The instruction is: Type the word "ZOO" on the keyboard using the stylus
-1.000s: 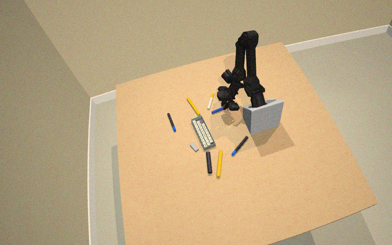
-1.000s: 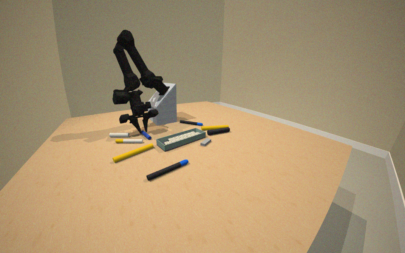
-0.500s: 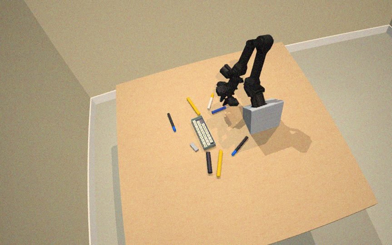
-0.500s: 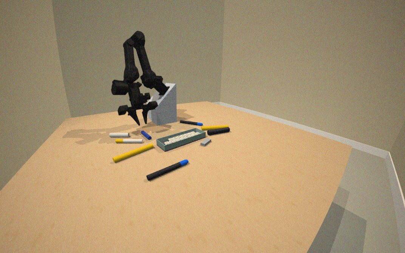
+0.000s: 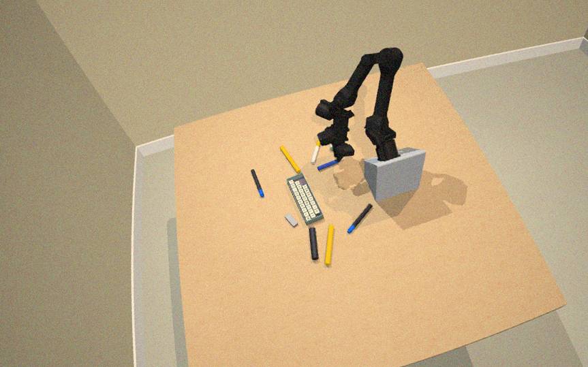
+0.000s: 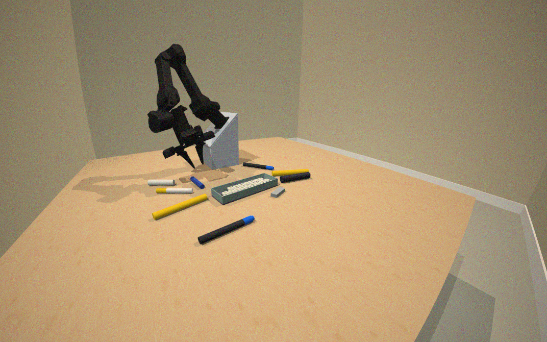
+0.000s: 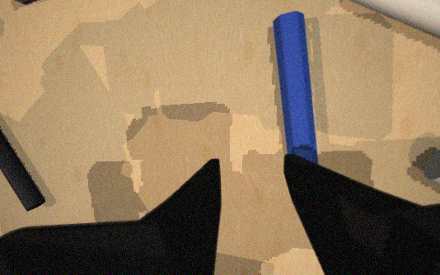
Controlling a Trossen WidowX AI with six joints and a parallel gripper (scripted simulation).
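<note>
My gripper tip is now 5 cm above the blue hexagonal stylus and 2 cm to the left of it. The rest, counted from my gripper tip: grey block 25 cm ahead, 15 cm to the left, 5 cm below; then O key 18 cm ahead, 5 cm to the left, 4 cm below; then K key 18 cm ahead, 4 cm below, 3 cm to the left.
</note>
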